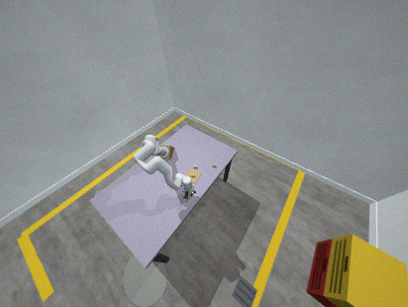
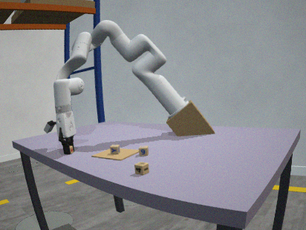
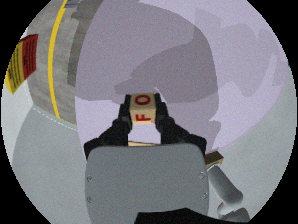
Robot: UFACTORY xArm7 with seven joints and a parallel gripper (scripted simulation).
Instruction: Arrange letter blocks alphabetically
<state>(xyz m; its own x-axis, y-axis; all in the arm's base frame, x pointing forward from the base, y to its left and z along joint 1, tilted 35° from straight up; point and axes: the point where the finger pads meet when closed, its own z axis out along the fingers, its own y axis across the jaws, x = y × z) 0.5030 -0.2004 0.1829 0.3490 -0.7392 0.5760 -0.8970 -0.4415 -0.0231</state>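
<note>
Now: the tan mat 20 cm to the left of my hand, 8 cm behind it and 2 cm below it.
</note>
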